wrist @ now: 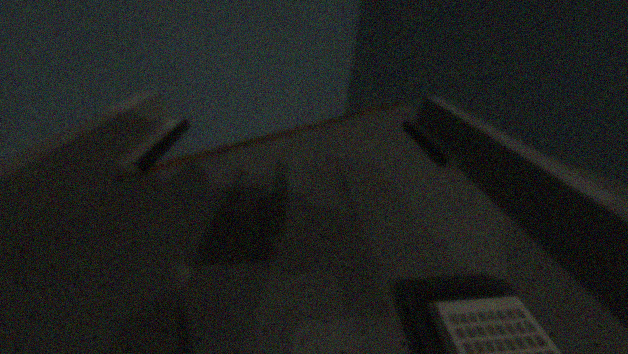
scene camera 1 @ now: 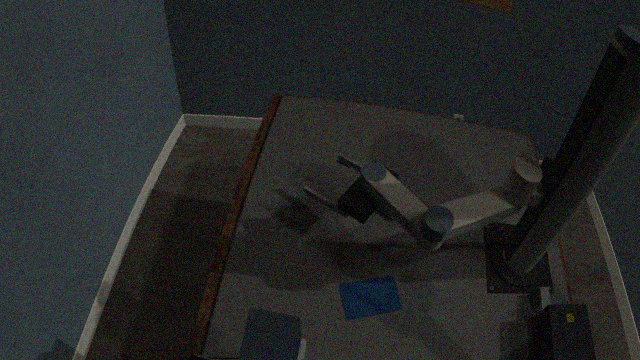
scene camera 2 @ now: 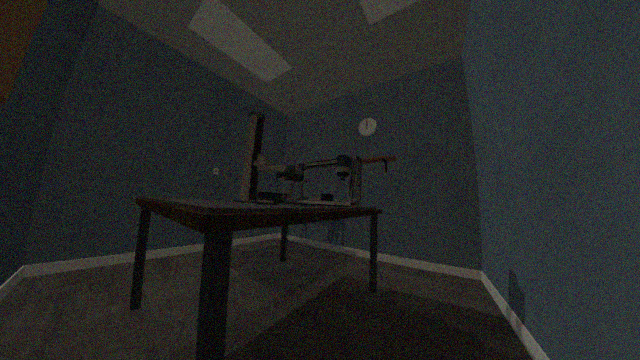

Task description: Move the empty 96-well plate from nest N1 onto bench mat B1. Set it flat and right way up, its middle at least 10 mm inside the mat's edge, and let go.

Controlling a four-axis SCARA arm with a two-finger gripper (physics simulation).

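Frame: origin at the arm's base, x left, y back, z up, level; millimetres.
Seen in the pictures: gripper, between the fingertips: (wrist: 300, 111) (scene camera 1: 322, 172) (scene camera 2: 296, 179); arm's base, origin of its link: (scene camera 1: 517, 259).
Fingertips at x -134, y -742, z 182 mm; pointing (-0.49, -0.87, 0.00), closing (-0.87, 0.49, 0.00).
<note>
Offsets run from my fingertips to a thing's top centre. "pt": to the spot under its first point. Level surfaces: height alone.
The white 96-well plate @[pt dy +150, dx -102, dz -143 mm] (wrist: 482, 304) sits in a dark nest @[pt dy +119, dx -49, dz -158 mm] (wrist: 411, 312) at the lower right of the wrist view, cut off by the frame edge. The arm hides most of that area in scene camera 1, and I cannot make out the plate there. My gripper (scene camera 1: 323, 174) (wrist: 300, 111) is open, with nothing between its fingers. It hangs above the bench, and the plate lies off to the right of the gap between the fingertips in the wrist view. The blue bench mat @[dz -168 mm] (scene camera 1: 370, 297) lies flat, apart from the gripper. In scene camera 2 everything is small and dark.
A grey-blue box-like object @[pt dy +8, dx +637, dz +318 mm] (scene camera 1: 272, 332) stands at the lower left of the mat. A dark box with a yellow label @[pt dy +794, dx +466, dz -55 mm] (scene camera 1: 555, 327) stands at the lower right. The arm's thick column (scene camera 1: 575, 175) rises at the right. The bench's brown edge (scene camera 1: 227, 230) runs along the left.
</note>
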